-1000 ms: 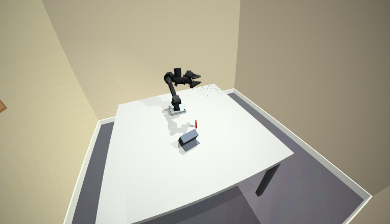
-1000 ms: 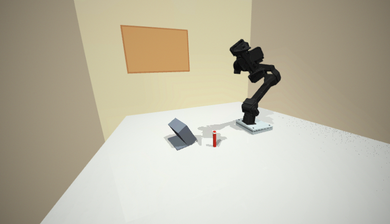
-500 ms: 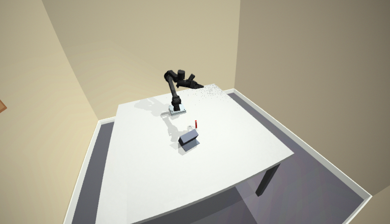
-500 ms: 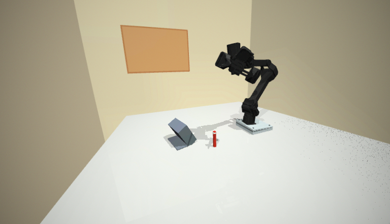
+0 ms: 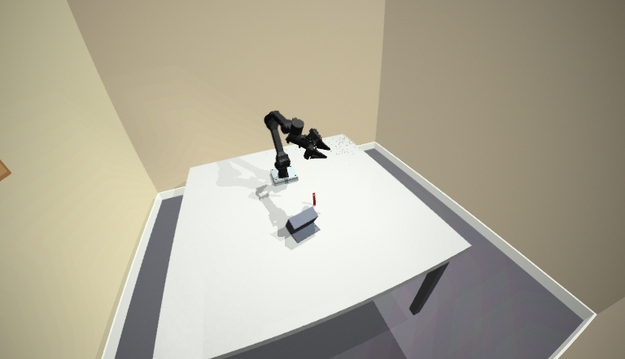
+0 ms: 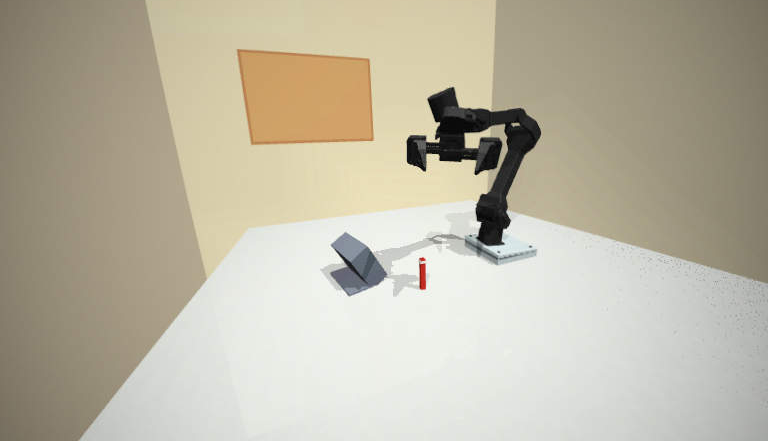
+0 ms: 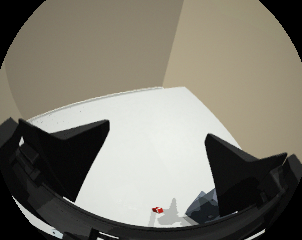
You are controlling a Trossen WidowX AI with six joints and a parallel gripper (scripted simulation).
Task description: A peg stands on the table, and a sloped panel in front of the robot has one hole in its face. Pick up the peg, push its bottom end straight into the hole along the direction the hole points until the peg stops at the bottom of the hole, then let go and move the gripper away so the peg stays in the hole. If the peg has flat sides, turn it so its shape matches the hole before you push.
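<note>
The red peg lies 20 mm ahead of my gripper tip, 90 mm to the right of it and 240 mm below it. From my gripper tip the other things lie so: grey sloped panel 170 mm ahead, 190 mm to the right, 240 mm below.
</note>
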